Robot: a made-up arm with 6 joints.
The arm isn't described. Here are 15 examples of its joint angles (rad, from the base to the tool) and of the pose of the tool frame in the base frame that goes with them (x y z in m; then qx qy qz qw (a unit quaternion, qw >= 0)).
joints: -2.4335 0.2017 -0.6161 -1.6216 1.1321 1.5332
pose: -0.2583 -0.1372 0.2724 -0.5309 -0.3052 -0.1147 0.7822
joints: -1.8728 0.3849 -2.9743 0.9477 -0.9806 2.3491
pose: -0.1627 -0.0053 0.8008 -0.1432 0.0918 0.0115 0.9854
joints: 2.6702 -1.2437 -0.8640 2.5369 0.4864 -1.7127
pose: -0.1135 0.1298 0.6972 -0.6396 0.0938 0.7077 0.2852
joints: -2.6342 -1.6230 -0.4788 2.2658 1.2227 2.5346
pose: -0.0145 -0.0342 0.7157 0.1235 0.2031 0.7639 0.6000
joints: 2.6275 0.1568 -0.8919 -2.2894 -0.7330 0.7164
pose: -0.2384 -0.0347 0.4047 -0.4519 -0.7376 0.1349 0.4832
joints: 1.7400 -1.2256 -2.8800 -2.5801 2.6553 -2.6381
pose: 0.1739 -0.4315 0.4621 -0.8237 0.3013 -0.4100 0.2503
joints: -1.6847 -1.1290 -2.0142 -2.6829 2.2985 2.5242
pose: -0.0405 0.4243 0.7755 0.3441 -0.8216 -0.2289 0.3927
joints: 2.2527 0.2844 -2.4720 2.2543 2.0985 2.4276
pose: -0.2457 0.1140 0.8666 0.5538 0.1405 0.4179 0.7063
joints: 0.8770 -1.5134 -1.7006 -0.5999 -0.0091 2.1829
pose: -0.3442 -0.2586 0.7858 -0.2044 0.3136 0.5995 0.7074
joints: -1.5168 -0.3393 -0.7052 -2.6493 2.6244 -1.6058
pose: -0.0807 -0.2257 0.7167 0.1844 -0.0045 -0.5845 0.7901
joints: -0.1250 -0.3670 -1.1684 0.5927 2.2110 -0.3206
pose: 0.2173 0.0730 0.4950 0.7133 -0.6375 -0.0969 0.2745
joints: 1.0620 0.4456 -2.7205 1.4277 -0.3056 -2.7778
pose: 0.2861 0.1779 0.8126 -0.0844 0.2958 -0.7256 0.6156
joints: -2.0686 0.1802 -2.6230 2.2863 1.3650 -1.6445
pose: -0.0771 -0.2367 0.9652 -0.0181 0.3511 -0.8755 0.3316
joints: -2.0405 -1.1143 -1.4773 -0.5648 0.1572 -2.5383
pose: 0.1370 0.1149 0.9344 0.2986 0.1963 0.1555 0.9209
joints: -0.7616 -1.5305 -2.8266 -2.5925 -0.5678 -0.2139
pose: -0.2254 0.4071 0.6414 -0.5236 0.4364 0.4276 0.5937
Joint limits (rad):
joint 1: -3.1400..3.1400
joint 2: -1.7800..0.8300
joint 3: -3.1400..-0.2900
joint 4: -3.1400..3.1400
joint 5: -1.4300..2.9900
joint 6: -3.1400..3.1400
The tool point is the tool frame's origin. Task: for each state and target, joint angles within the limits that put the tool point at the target. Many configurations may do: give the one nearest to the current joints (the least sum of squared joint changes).
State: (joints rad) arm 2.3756 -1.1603 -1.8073 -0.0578 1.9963 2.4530
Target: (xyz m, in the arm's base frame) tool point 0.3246 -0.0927 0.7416
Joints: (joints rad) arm 2.7356 -1.6212 -2.1429 -0.2476 1.8852 2.4339
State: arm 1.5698 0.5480 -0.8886 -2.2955 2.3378 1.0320
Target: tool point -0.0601 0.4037 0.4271
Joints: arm 1.9574 0.4532 -0.8023 -2.3886 2.4252 1.0439
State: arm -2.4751 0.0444 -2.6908 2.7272 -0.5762 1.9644
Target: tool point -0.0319 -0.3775 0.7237
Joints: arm -1.6149 0.3558 -2.7149 3.0569 -0.1731 1.9216
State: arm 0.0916 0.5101 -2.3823 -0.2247 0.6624 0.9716
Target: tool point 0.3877 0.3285 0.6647
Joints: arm 0.6969 0.4194 -2.0936 -0.2086 0.8531 1.0407
